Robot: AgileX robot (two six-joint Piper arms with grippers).
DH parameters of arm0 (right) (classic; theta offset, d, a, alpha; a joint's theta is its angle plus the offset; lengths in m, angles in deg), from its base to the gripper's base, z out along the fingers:
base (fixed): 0 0 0 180
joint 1: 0 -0.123 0 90
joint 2: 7.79 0 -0.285 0
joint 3: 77.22 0 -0.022 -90
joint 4: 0 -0.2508 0 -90
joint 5: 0 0 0.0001 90
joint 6: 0 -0.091 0 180
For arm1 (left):
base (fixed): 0 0 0 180
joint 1: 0 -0.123 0 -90
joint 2: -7.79 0 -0.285 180
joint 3: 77.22 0 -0.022 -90
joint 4: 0 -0.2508 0 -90
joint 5: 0 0 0.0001 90
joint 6: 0 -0.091 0 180
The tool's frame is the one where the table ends.
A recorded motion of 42 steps. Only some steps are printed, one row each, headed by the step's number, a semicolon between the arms.
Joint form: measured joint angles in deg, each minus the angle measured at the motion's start. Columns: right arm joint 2, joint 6, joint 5, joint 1, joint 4, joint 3; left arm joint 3, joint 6, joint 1, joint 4, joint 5, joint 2.
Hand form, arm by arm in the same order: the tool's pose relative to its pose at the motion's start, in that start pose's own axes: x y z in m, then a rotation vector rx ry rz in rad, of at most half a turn. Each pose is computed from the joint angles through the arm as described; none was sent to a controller.
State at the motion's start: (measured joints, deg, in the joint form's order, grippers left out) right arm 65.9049 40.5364 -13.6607 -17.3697 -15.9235 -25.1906; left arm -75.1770 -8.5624 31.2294 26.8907 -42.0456 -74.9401
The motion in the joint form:
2: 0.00 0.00 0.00 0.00 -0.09 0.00; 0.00 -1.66 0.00 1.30 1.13 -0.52
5: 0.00 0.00 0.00 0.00 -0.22 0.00; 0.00 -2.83 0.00 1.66 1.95 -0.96
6: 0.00 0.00 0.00 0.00 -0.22 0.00; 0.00 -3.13 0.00 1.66 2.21 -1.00
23: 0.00 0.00 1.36 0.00 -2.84 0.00; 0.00 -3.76 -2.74 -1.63 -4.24 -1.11
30: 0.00 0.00 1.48 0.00 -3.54 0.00; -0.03 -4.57 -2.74 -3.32 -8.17 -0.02
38: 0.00 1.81 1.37 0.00 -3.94 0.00; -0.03 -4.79 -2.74 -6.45 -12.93 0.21
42: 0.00 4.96 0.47 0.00 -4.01 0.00; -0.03 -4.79 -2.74 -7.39 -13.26 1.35
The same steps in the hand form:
2: 0.0000 0.0000 0.0000 -0.0003 -0.0002 0.0015; -0.0015 0.0001 0.0034 0.0098 -0.0135 0.0092
5: -0.0001 0.0001 0.0000 -0.0007 -0.0006 0.0037; -0.0024 0.0010 0.0062 0.0096 -0.0212 0.0224
6: -0.0001 0.0001 0.0000 -0.0007 -0.0006 0.0037; -0.0027 0.0012 0.0065 0.0086 -0.0250 0.0274
23: -0.0023 -0.0007 0.0000 0.0070 -0.0253 0.0483; 0.0047 0.0162 0.0035 -0.0456 0.0800 0.0530
30: -0.0026 -0.0006 0.0000 0.0063 -0.0286 0.0602; 0.0100 0.0145 -0.0042 -0.0505 0.1340 0.0918
38: -0.0026 -0.0004 0.0000 0.0042 -0.0281 0.0354; 0.0176 0.0169 -0.0072 -0.0751 0.2208 0.1294
42: -0.0016 0.0006 0.0000 -0.0063 -0.0171 -0.0185; 0.0173 0.0154 -0.0143 -0.0850 0.2103 0.1460

